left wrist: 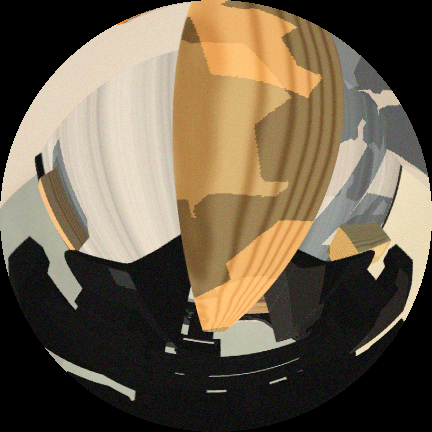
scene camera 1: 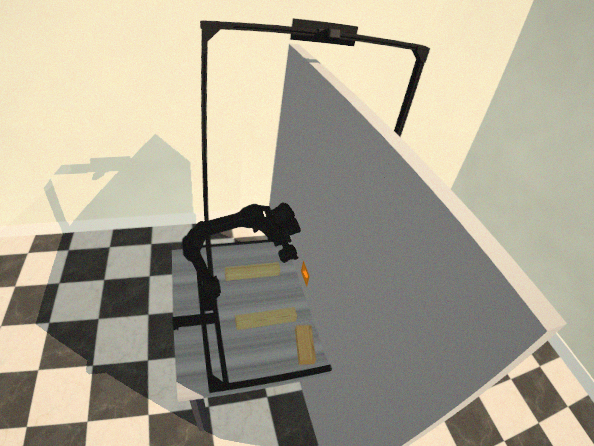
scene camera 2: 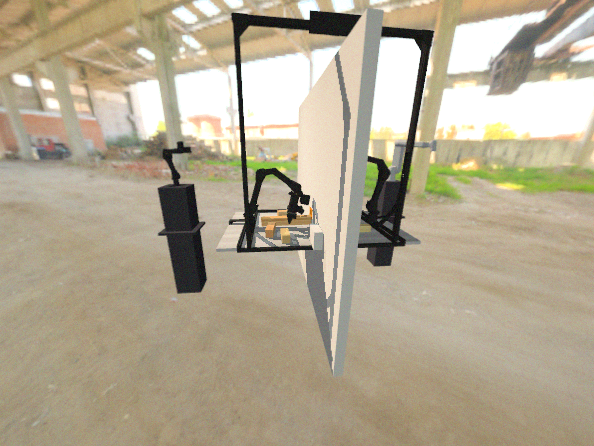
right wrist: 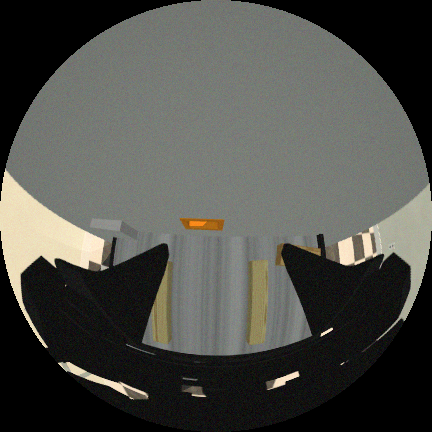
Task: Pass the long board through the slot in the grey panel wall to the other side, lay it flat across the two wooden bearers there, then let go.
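Places are measured from the left arm's base along level axes (x ahead, y left, z up), in centimetres.
Pixels of known places: left gripper, fingertip midpoint: [scene camera 2: 289, 222]; right gripper, fingertip midpoint: [right wrist: 227, 250]; right arm's base, link origin: [scene camera 1: 208, 304] [scene camera 2: 372, 220].
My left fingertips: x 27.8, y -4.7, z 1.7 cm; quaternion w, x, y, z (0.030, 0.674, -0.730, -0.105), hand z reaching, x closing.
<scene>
For each thing: its top centre in the pictures, then the offset to it from my left fingertips. "spot": a spot on its surface instead.
- long board, top centre: [left wrist: 219, 319] [scene camera 2: 286, 215] dx -2.0, dy +0.0, dz +5.4 cm
- orange-rimmed slot, surface spot: [right wrist: 215, 226] spot: dx +20.1, dy +3.3, dz +4.2 cm
- pale block, surface spot: [scene camera 2: 316, 237] spot: dx +11.8, dy -36.8, dz +3.4 cm
The long board [scene camera 2: 270, 220] [left wrist: 225, 125] is between the fingers of my left gripper [scene camera 2: 291, 218] [left wrist: 224, 232], which is shut on it on the near side of the grey panel wall [scene camera 1: 375, 200] [scene camera 2: 325, 150] [right wrist: 215, 125]. The orange-rimmed slot [scene camera 1: 303, 267] [scene camera 2: 311, 211] [right wrist: 215, 226] shows at the upper left edge of the left wrist view, left of the board; I cannot tell whether the board's tip enters it. Two wooden bearers [scene camera 1: 252, 271] [scene camera 1: 266, 318] [right wrist: 162, 315] [right wrist: 258, 300] lie on the other side. My right gripper [scene camera 1: 288, 253] [right wrist: 227, 250] is open and empty, close to the panel by the slot.
A brown block [scene camera 1: 305, 345] [right wrist: 300, 254] lies beside the panel on the bearer side. Two short blocks [scene camera 2: 270, 230] [scene camera 2: 285, 236] lie on the left arm's side. A pale block [scene camera 2: 316, 237] stands against the panel. A black frame [scene camera 1: 204, 125] [scene camera 2: 240, 125] spans the table.
</scene>
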